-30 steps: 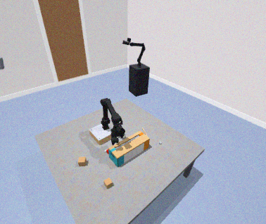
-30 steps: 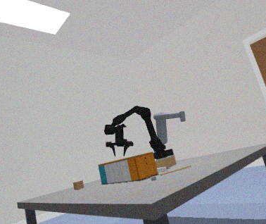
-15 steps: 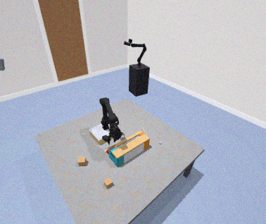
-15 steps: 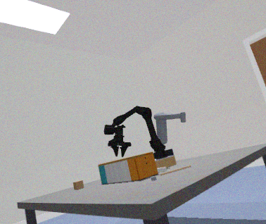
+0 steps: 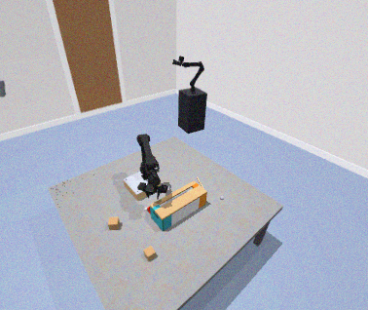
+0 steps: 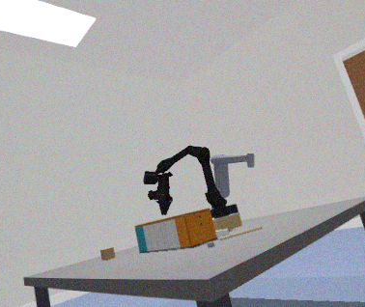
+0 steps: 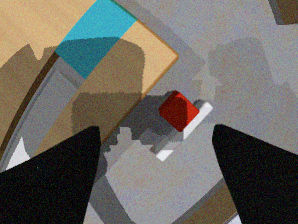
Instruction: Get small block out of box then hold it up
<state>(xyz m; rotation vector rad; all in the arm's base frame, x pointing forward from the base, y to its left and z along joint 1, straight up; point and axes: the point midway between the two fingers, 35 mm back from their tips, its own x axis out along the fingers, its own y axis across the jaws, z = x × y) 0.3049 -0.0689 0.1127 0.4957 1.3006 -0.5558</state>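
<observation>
Now: the dark red block 13 cm below my gripper tip, 3 cm behind it and 2 cm to the right of it. Round my gripper tip: box 16 cm to the left, 9 cm below, 3 cm ahead; thin stick 45 cm to the left, 14 cm below, 8 cm behind.
</observation>
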